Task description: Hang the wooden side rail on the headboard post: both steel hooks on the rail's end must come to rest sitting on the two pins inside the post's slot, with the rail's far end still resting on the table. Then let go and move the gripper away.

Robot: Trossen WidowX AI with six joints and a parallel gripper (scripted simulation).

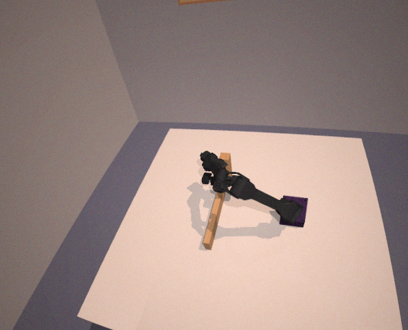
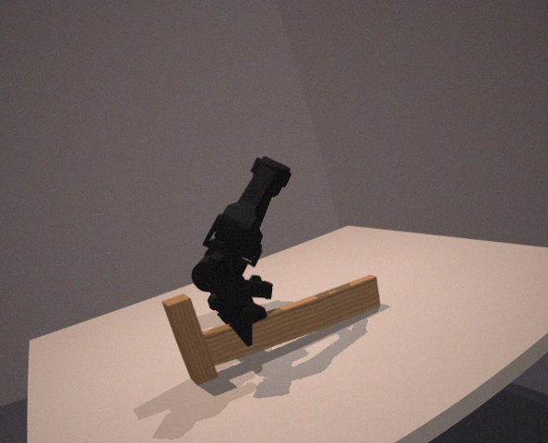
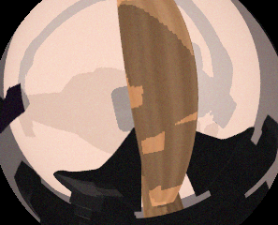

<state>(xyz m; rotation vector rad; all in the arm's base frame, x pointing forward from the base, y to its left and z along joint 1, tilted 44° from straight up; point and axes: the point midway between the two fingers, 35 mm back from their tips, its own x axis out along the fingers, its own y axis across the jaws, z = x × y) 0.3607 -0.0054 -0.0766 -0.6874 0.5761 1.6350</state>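
My gripper tip is now 10 mm short of the headboard post, 110 mm to the left of it and 40 mm below it.
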